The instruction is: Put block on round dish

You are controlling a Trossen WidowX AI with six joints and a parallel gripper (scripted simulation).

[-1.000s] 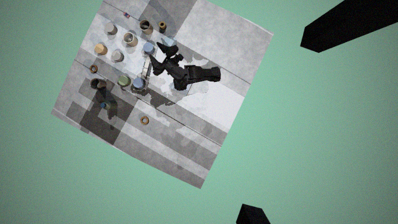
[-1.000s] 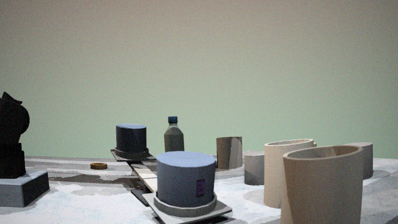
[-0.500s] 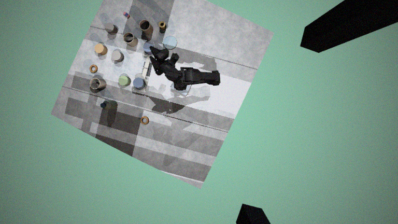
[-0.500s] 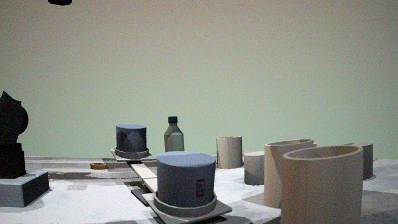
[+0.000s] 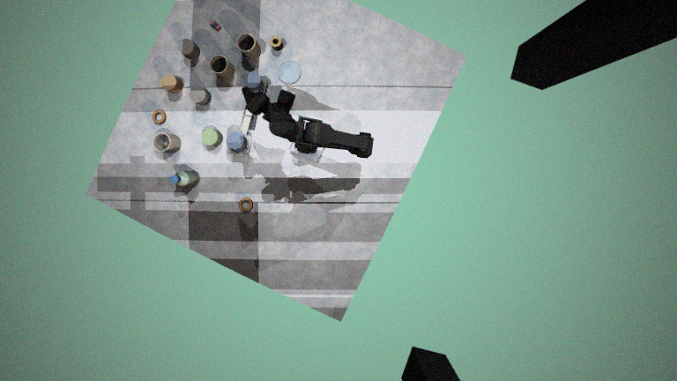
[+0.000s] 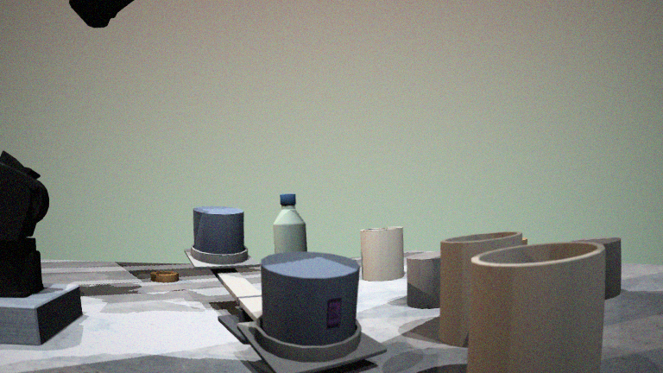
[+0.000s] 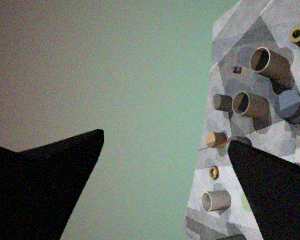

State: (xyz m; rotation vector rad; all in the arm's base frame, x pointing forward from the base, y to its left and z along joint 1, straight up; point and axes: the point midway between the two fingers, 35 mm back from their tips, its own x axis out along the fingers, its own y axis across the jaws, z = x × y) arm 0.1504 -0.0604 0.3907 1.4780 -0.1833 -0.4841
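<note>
Right now the grey-green block is 120 mm ahead of my gripper tip, 90 mm to the right of it and 380 mm below it. From my gripper tip the other things lie so: green cylinder (250 mm ahead, 180 mm to the left, 390 mm below); then pale blue round dish (190 mm to the right, 420 mm below); then small balance (110 mm ahead, 40 mm to the left, 400 mm below).
</note>
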